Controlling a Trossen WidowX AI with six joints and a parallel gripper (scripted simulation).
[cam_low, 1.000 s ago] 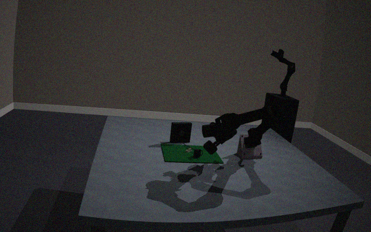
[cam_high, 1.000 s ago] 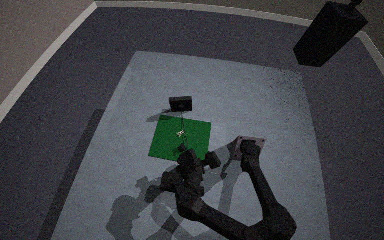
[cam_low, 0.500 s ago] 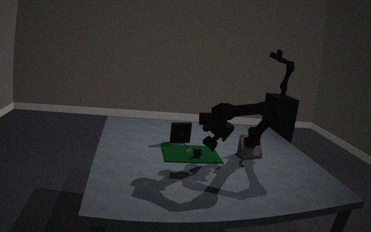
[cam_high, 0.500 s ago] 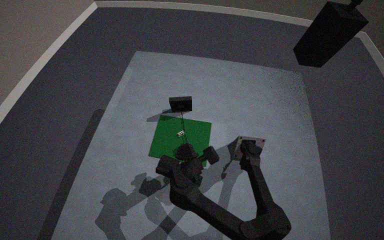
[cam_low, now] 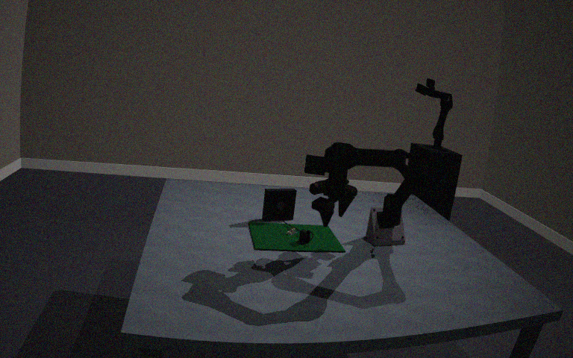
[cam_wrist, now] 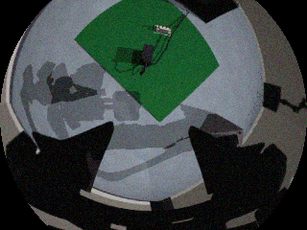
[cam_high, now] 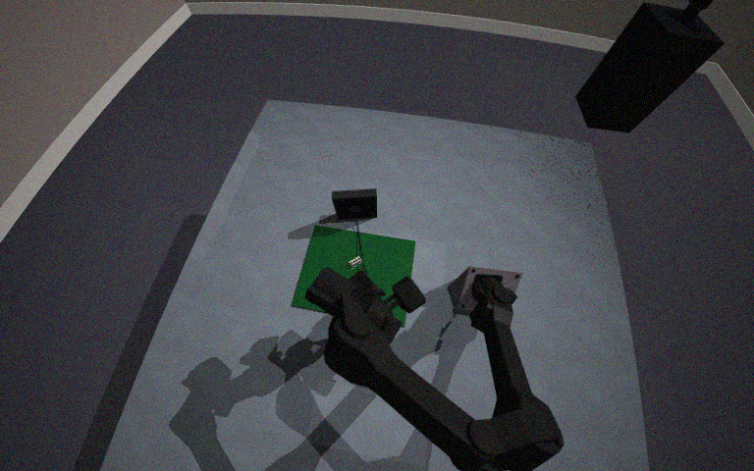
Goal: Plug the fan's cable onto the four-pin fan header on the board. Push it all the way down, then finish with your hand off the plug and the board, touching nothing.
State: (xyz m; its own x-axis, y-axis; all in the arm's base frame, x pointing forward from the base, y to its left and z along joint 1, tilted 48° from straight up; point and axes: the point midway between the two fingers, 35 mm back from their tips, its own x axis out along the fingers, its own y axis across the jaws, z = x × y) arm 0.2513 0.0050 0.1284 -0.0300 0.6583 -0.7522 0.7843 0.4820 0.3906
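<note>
Right now my gripper tip is 80 mm short of the green board, 120 mm to the left of it and 120 mm above it. Also, from my gripper tip: pale four-pin header (90 mm ahead, 150 mm to the right, 110 mm below); then black fan (100 mm ahead, 290 mm to the right, 50 mm below).
</note>
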